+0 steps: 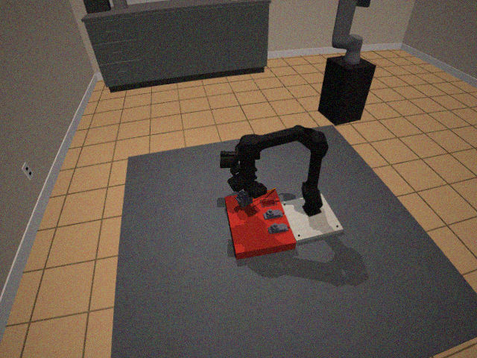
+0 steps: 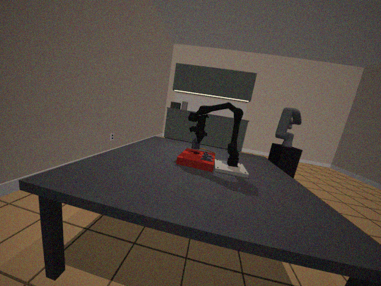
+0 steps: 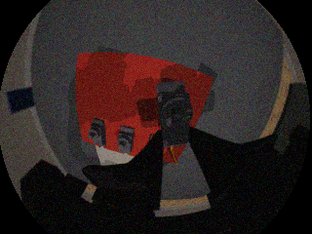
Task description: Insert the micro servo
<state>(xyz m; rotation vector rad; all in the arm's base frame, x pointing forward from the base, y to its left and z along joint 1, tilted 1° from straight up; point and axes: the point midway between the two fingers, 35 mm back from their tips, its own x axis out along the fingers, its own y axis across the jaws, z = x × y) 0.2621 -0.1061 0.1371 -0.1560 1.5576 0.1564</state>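
Now: the red deck 3 cm ahead of my gripper tip, 7 cm to the left of it and 10 cm below it.
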